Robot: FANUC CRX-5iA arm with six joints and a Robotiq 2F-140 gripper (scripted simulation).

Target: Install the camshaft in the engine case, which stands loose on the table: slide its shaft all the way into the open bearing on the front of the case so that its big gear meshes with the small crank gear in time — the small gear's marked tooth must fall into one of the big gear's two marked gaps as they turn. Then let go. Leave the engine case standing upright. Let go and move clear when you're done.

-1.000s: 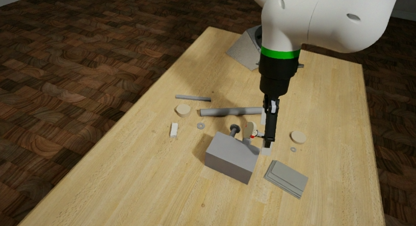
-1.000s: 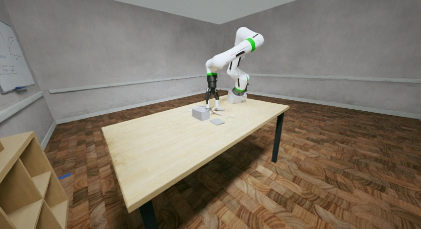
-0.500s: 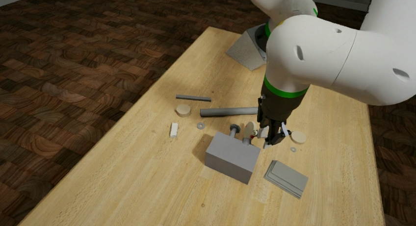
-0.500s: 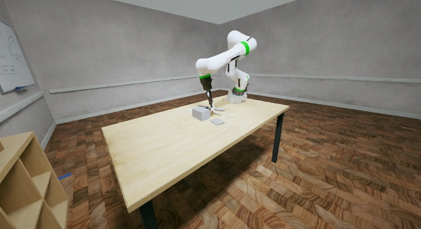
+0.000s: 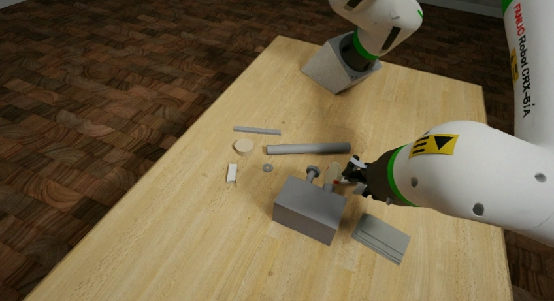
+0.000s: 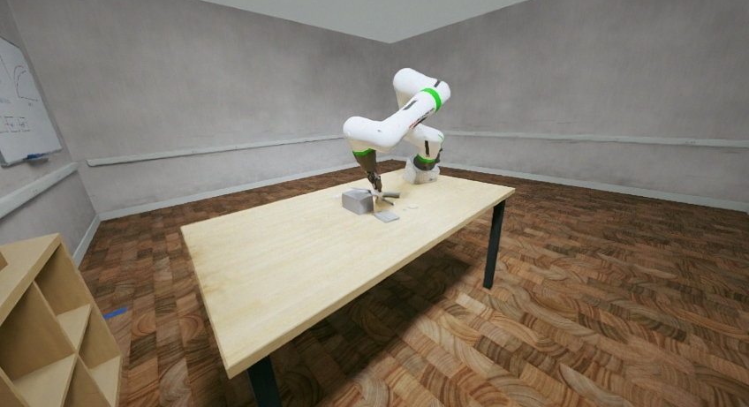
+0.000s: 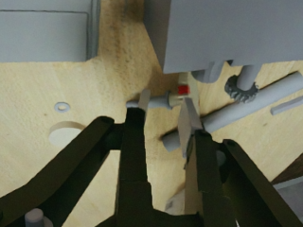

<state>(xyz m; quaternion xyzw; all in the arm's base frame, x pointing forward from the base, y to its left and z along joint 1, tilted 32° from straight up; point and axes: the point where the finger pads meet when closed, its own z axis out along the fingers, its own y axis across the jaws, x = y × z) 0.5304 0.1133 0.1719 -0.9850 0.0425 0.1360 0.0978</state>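
The small crank gear is 20 mm behind my hand, 110 mm to the right of it and 40 mm below it. Round my hand: grey plate (30 mm ahead, 110 mm to the left, 100 mm below); then long grey rod (130 mm behind, 170 mm to the right, 90 mm below); then tan disc (150 mm behind, 100 mm to the left, 100 mm below).
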